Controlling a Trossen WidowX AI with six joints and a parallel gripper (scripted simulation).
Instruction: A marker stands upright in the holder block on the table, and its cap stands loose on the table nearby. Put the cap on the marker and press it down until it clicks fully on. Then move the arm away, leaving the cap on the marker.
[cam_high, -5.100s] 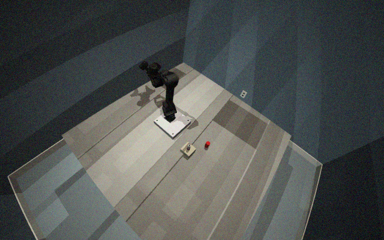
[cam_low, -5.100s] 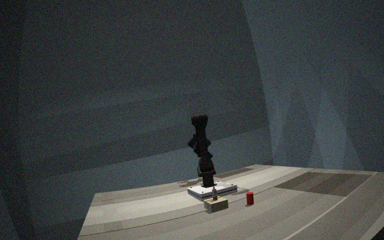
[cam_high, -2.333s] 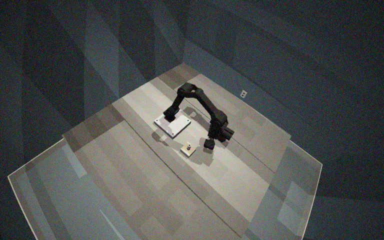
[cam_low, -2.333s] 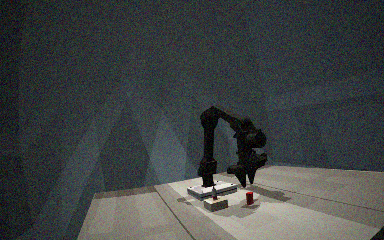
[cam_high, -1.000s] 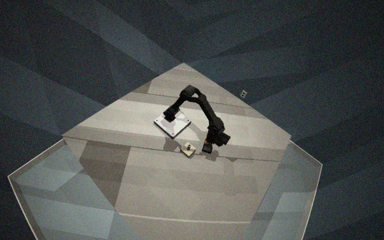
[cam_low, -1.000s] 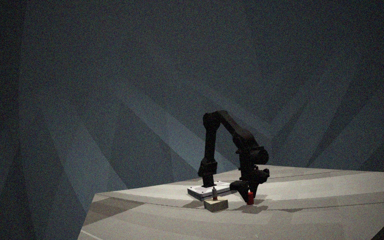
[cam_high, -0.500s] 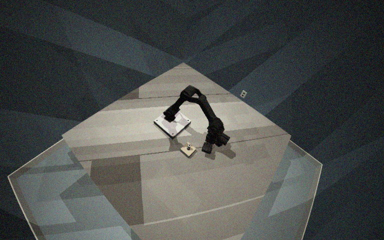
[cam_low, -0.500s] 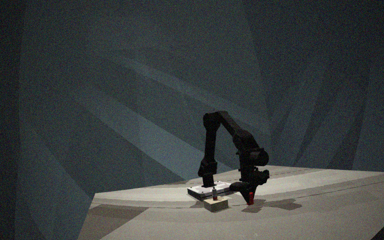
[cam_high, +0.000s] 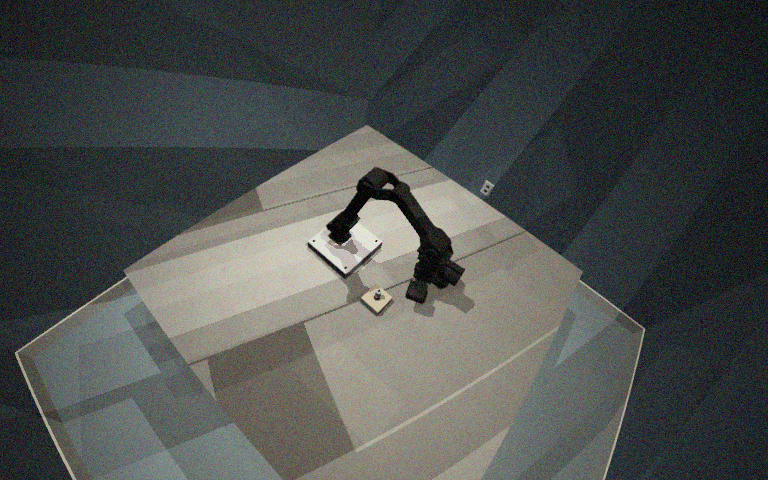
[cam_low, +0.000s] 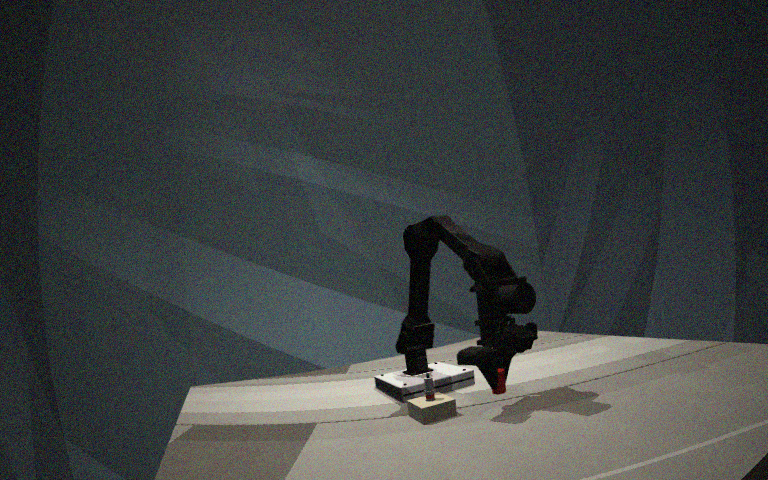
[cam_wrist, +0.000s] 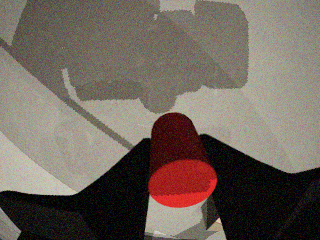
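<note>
The holder block lies 120 mm to the right of my gripper tip, 70 mm behind it and 30 mm below it. Also, from my gripper tip: red cap (10 mm above).
</note>
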